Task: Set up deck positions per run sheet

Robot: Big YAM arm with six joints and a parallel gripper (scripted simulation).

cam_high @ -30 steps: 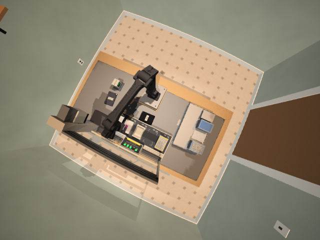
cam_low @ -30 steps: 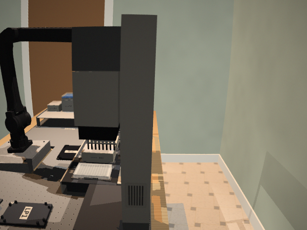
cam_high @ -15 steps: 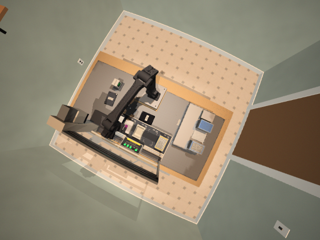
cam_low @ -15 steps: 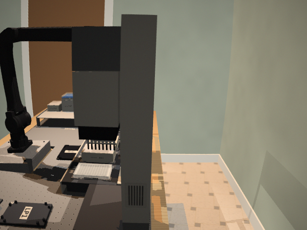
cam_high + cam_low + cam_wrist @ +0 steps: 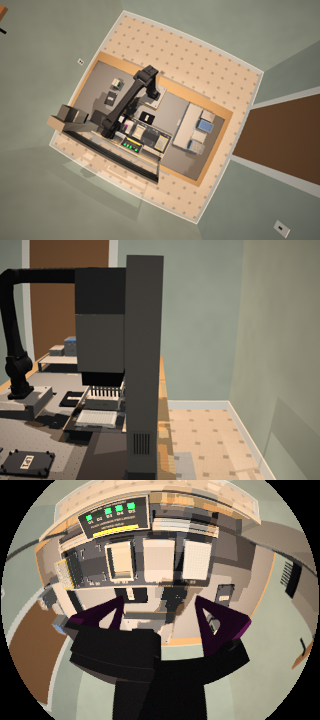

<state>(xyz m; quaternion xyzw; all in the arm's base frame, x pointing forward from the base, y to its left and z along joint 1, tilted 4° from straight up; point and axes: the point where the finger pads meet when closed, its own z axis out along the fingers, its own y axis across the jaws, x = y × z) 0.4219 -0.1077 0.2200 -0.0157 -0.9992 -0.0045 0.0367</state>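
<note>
My gripper is now 370 mm to the right of the yellow-framed tip rack, 190 mm above it and 10 mm short of it. Also, from my hand: cream reservoir (220 mm below, 130 mm to the left); then regrip nest (280 mm below, 160 mm behind, 130 mm to the left); then pale block (210 mm below).
</note>
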